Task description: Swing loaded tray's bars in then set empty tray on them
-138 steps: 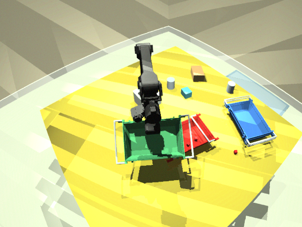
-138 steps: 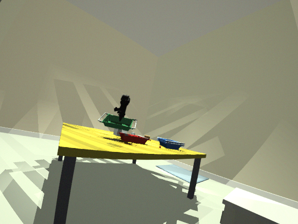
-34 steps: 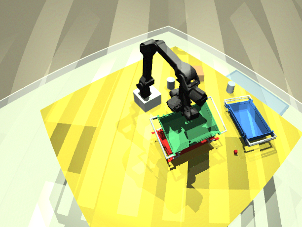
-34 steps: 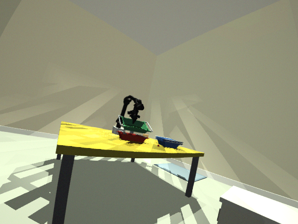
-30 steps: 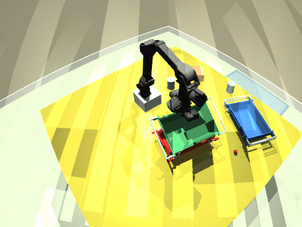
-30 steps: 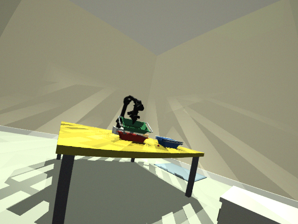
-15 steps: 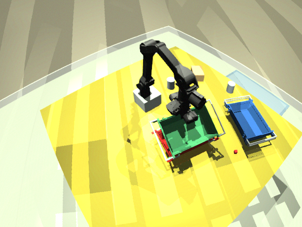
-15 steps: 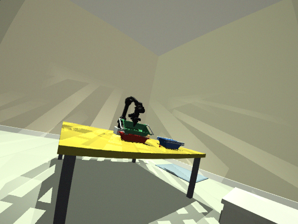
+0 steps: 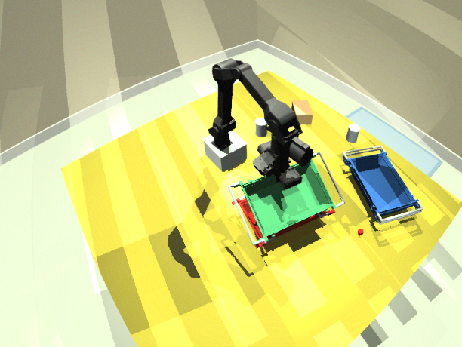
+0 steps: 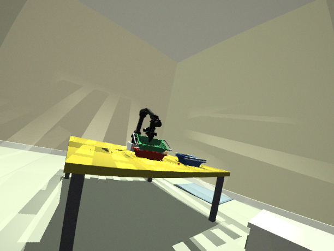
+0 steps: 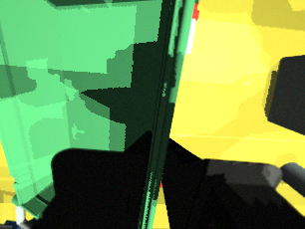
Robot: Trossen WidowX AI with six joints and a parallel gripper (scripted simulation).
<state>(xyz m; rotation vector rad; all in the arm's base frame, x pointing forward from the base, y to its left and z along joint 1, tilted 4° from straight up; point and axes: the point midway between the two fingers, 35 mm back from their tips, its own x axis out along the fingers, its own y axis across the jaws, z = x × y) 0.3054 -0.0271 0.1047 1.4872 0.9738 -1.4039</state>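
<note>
Right now the green tray is 80 mm ahead of my gripper tip and 30 mm to the right of it. Round my gripper tip: brown box: 250 mm behind, 480 mm to the left, 100 mm below; then red block: 310 mm ahead, 110 mm to the left, 130 mm below; then cyan cube: 180 mm behind, 270 mm to the left, 110 mm below.
</note>
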